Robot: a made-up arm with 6 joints.
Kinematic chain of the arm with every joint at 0, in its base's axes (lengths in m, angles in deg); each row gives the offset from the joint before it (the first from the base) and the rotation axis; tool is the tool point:
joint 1: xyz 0 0 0.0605 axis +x
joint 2: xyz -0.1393 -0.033 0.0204 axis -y
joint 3: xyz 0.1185 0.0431 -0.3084 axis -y
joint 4: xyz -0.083 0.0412 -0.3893 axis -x
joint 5: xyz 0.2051 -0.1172 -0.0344 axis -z
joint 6: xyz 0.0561 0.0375 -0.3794 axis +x
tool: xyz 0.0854 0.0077 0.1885
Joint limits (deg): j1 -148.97..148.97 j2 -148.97..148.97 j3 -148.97..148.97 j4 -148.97..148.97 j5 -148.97..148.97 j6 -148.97..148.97
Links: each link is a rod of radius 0.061 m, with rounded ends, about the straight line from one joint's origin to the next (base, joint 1, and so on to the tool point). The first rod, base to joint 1, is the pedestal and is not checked.
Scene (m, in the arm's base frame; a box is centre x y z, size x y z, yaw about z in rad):
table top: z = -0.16
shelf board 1: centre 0.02 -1 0.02 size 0.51 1.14 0.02 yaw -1.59
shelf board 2: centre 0.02 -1 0.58 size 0.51 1.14 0.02 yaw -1.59
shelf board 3: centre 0.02 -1 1.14 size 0.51 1.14 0.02 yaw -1.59
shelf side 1: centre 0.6 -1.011 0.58 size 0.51 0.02 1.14 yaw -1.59
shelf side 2: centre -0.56 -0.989 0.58 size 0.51 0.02 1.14 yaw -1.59
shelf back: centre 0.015 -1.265 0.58 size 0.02 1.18 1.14 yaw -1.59
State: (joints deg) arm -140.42 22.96 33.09 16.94 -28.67 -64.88
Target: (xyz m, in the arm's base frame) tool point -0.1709 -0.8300 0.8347
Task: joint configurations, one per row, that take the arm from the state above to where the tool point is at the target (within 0.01 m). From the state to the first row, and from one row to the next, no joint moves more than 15 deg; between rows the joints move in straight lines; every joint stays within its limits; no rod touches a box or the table.
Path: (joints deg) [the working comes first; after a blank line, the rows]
Joints at the target: -137.25 -18.00 6.44 16.03 -33.22 -83.65
Straight joint move there: clear.

1: -139.36 9.31 24.21 16.64 -30.19 -71.14
2: -138.31 -4.35 15.33 16.33 -31.70 -77.39
3: -137.25 -18.00 6.44 16.03 -33.22 -83.65

